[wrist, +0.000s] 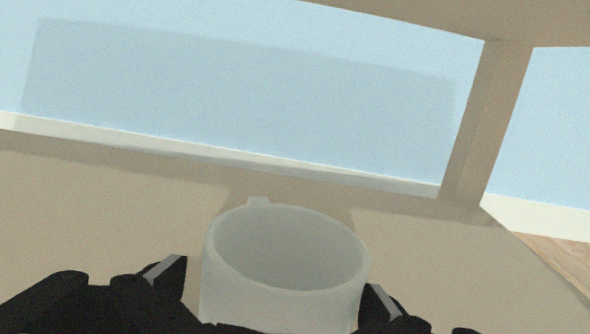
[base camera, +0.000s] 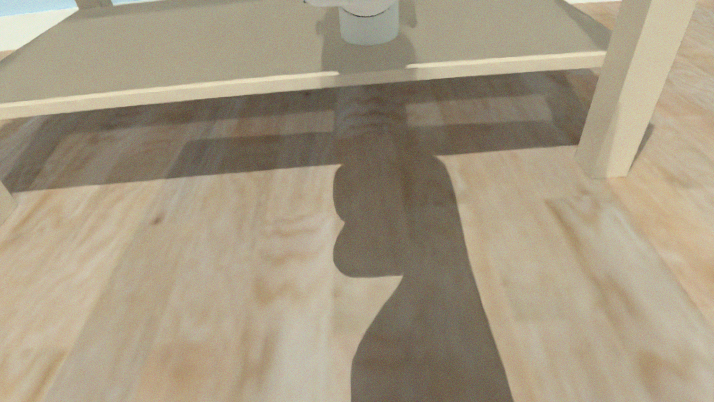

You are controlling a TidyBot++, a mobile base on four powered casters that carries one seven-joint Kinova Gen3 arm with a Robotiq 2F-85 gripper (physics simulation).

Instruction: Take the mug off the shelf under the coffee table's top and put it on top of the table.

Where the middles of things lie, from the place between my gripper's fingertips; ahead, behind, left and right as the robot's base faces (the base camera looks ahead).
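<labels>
The white mug point(wrist: 263, 260) is 2 cm below my hand, and it is also 2 cm ahead of my hand.
</labels>
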